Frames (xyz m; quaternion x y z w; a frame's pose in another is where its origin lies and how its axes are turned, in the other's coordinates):
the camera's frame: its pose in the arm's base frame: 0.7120 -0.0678 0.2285 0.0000 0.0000 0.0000 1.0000
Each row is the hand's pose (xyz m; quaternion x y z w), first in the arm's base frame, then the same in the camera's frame.
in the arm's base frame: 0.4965 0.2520 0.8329 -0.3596 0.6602 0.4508 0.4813
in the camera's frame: -0.2155 0.3198 0.6044 -0.3596 0.6602 0.4508 0.4813
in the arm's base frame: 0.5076 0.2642 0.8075 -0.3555 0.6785 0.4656 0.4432
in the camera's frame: -0.2044 0.3320 0.5790 -0.3555 0.6785 0.4656 0.4432
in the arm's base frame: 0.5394 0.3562 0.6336 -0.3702 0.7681 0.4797 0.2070
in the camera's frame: -0.1726 0.4240 0.4051 -0.3702 0.7681 0.4797 0.2070
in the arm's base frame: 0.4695 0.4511 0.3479 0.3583 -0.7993 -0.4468 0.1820
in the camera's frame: -0.2425 0.5189 0.1194 0.3583 -0.7993 -0.4468 0.1820
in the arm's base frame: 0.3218 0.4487 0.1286 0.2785 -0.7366 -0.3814 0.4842
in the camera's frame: -0.3902 0.5165 -0.0999 0.2785 -0.7366 -0.3814 0.4842
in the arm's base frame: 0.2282 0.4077 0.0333 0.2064 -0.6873 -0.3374 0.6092
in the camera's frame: -0.4838 0.4755 -0.1952 0.2064 -0.6873 -0.3374 0.6092
